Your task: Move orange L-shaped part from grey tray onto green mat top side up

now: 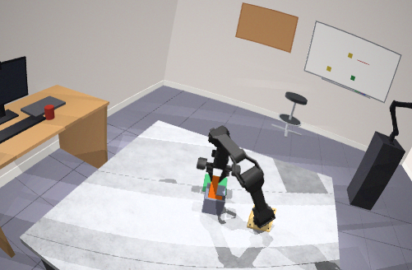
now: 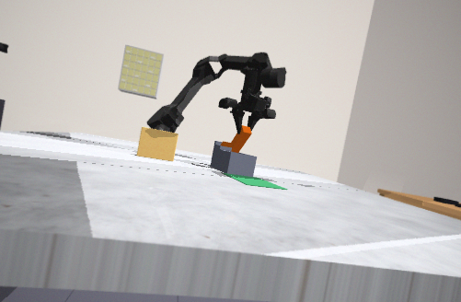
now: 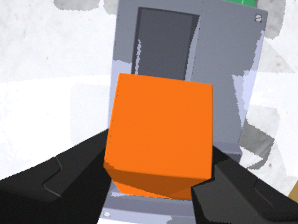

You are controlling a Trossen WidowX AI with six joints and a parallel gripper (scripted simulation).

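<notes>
The green mat lies 14 cm to the right of my gripper tip, 14 cm below it and 1 cm ahead of it. The rest, counted from my gripper tip: orange L-shaped part: 3 cm to the left, 3 cm below, 2 cm behind.
</notes>
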